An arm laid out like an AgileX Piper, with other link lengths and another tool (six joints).
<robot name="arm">
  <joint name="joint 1" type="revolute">
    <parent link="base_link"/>
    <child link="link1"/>
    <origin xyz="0 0 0.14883"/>
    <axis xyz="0 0 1"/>
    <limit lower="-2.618" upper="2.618"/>
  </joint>
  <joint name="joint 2" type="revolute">
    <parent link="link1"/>
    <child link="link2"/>
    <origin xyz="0 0 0" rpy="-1.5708 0 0"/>
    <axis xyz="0 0 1"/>
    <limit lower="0" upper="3.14"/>
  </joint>
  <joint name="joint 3" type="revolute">
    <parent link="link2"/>
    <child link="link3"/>
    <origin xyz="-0.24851 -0.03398 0"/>
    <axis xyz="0 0 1"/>
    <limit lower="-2.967" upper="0"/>
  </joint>
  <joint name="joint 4" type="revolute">
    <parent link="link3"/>
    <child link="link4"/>
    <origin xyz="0.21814 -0.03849 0" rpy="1.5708 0 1.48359"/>
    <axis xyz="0 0 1"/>
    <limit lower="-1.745" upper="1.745"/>
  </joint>
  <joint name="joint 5" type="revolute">
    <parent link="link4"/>
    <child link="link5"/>
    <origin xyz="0 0 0" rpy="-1.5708 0 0"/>
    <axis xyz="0 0 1"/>
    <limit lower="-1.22" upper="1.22"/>
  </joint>
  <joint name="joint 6" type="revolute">
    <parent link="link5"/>
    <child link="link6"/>
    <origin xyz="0 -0.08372 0" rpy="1.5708 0 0"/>
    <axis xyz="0 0 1"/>
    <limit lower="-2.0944" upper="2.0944"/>
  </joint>
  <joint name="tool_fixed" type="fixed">
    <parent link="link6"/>
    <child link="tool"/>
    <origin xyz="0.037 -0.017 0.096" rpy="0 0.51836 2.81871"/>
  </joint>
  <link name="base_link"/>
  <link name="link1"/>
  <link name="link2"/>
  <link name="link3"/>
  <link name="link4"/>
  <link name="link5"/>
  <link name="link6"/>
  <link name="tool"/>
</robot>
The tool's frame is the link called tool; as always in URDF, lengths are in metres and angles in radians.
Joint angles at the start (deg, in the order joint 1, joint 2, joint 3, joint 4, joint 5, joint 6):
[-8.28 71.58 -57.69 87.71 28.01 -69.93]
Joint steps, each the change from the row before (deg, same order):
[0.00 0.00 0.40 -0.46 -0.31 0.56]
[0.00 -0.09 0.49 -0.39 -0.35 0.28]
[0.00 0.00 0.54 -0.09 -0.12 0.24]
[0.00 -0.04 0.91 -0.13 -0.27 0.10]
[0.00 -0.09 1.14 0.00 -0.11 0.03]
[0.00 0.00 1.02 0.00 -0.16 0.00]
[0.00 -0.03 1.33 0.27 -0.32 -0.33]
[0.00 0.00 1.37 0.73 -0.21 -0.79]
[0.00 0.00 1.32 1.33 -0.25 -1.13]
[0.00 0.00 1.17 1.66 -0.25 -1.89]
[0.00 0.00 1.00 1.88 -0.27 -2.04]
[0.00 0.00 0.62 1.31 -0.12 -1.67]
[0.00 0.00 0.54 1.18 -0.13 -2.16]
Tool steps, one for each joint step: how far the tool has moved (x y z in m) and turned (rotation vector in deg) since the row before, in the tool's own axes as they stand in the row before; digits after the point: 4 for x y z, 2 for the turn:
[-0.0027 0.0008 -0.0019 -0.44 -0.56 0.14]
[-0.0026 0.0009 -0.0022 -0.36 -0.52 -0.07]
[-0.0031 0.0001 -0.0020 -0.30 -0.52 0.30]
[-0.0050 0.0006 -0.0034 -0.41 -0.82 0.20]
[-0.0059 -0.0001 -0.0041 -0.33 -0.93 0.39]
[-0.0058 0.0002 -0.0036 -0.35 -0.90 0.33]
[-0.0070 0.0007 -0.0045 -0.50 -1.03 0.28]
[-0.0070 0.0004 -0.0042 -0.39 -0.90 0.32]
[-0.0061 0.0004 -0.0035 -0.51 -0.60 0.45]
[-0.0049 0.0008 -0.0027 -0.27 -0.33 -0.02]
[-0.0037 0.0009 -0.0019 -0.30 -0.10 -0.07]
[-0.0021 0.0007 -0.0011 -0.02 -0.01 -0.27]
[-0.0018 0.0012 -0.0009 0.28 0.00 -0.83]

